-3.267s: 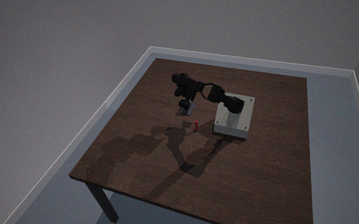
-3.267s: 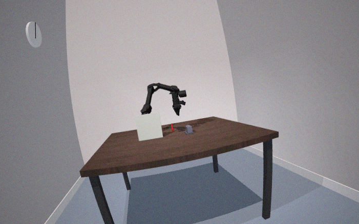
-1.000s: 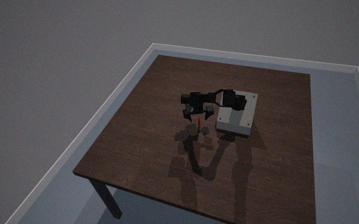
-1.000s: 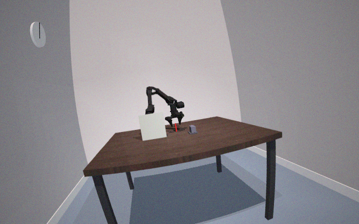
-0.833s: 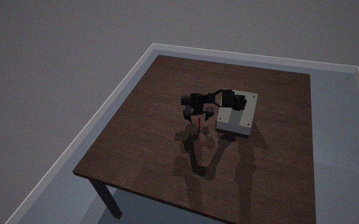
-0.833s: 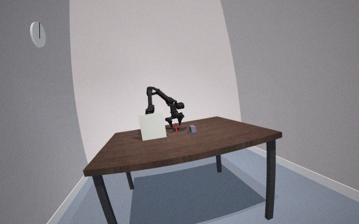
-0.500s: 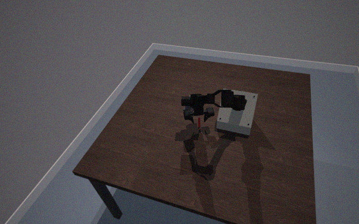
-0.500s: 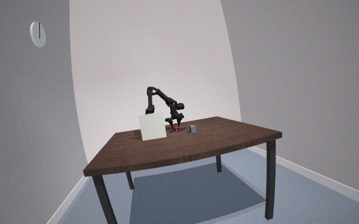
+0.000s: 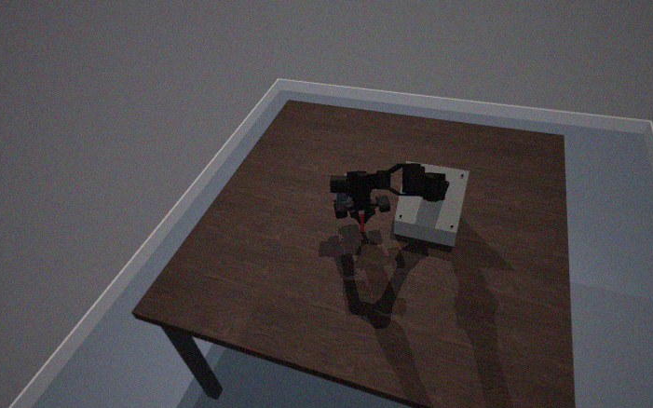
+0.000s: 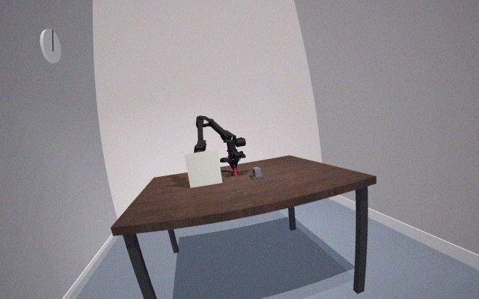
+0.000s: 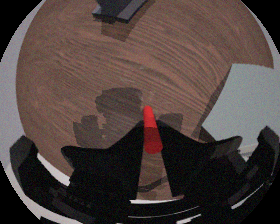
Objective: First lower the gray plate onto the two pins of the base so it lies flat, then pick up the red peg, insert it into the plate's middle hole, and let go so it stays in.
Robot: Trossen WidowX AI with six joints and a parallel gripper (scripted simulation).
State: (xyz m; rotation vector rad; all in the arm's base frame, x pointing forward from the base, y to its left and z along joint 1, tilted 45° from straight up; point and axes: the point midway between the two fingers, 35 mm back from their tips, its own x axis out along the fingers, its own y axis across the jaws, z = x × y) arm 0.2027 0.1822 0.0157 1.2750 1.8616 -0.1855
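My gripper tip is 14 cm short of the gray plate and 16 cm to the left of it. Also, from my gripper tip: red peg (right at my gripper tip); dark base (14 cm ahead, 16 cm to the right, 3 cm below).
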